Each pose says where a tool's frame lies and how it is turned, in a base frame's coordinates. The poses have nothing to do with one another.
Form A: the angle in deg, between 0 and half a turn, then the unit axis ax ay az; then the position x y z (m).
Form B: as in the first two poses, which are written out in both.
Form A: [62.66, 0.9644, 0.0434, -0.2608, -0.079, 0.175, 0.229]
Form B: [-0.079, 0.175, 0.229, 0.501, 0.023, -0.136, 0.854]
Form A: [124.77, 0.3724, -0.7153, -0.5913, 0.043, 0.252, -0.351]
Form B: [0.043, 0.252, -0.351, 0.330, -0.634, -0.524, 0.464]
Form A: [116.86, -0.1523, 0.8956, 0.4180, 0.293, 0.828, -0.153]
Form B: [0.293, 0.828, -0.153, -0.130, 0.763, 0.356, 0.524]
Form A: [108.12, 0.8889, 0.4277, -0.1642, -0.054, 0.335, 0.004]
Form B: [-0.054, 0.335, 0.004, 0.720, 0.346, -0.133, 0.587]
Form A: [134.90, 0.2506, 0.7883, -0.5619, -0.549, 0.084, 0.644]
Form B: [-0.549, 0.084, 0.644, 0.231, 0.728, -0.519, 0.383]
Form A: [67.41, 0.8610, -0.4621, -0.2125, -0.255, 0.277, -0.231]
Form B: [-0.255, 0.277, -0.231, 0.478, -0.256, -0.118, 0.832]
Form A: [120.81, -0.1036, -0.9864, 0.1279, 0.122, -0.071, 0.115]
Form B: [0.122, -0.071, 0.115, -0.090, -0.858, 0.111, 0.494]
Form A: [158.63, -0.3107, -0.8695, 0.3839, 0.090, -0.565, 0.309]
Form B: [0.090, -0.565, 0.309, -0.305, -0.854, 0.377, 0.185]
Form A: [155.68, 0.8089, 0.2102, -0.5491, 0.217, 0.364, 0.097]
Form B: [0.217, 0.364, 0.097, 0.791, 0.205, -0.537, 0.211]
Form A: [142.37, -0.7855, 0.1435, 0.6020, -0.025, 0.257, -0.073]
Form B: [-0.025, 0.257, -0.073, -0.744, 0.136, 0.570, 0.323]
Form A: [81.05, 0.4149, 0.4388, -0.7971, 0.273, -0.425, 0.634]
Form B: [0.273, -0.425, 0.634, 0.270, 0.285, -0.518, 0.760]
